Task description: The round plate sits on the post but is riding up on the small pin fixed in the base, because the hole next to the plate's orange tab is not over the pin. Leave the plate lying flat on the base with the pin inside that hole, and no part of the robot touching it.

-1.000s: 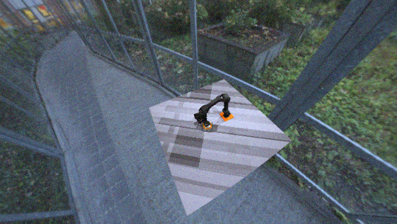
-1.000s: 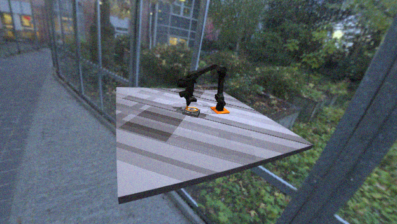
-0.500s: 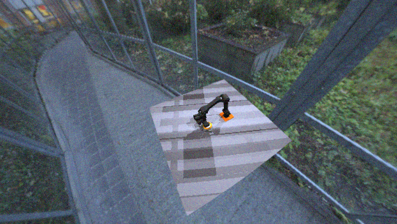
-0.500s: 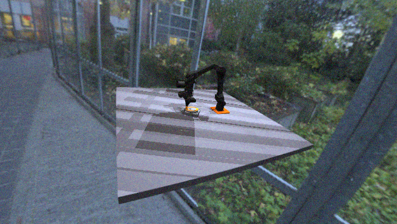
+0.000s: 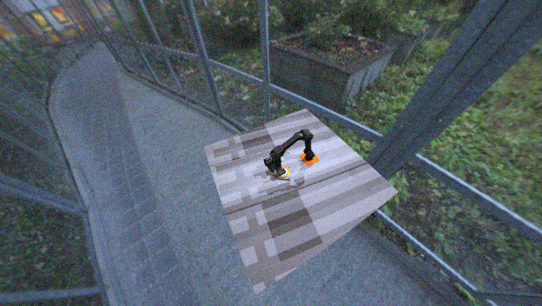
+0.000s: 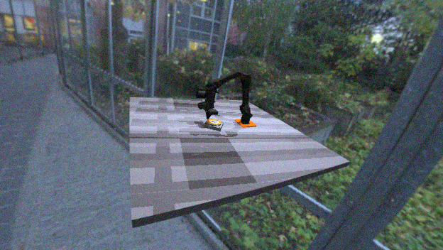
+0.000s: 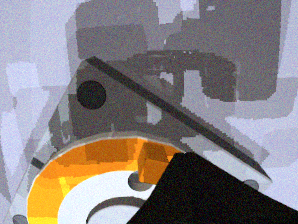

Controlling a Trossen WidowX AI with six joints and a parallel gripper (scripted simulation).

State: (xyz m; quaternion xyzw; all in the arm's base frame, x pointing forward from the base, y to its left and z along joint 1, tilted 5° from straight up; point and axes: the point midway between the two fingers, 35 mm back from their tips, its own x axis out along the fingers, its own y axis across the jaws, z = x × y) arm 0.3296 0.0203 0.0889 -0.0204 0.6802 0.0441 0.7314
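Now: gripper tip 50 mm past the grey square base, 20 mm to the right of it and 20 mm above it.
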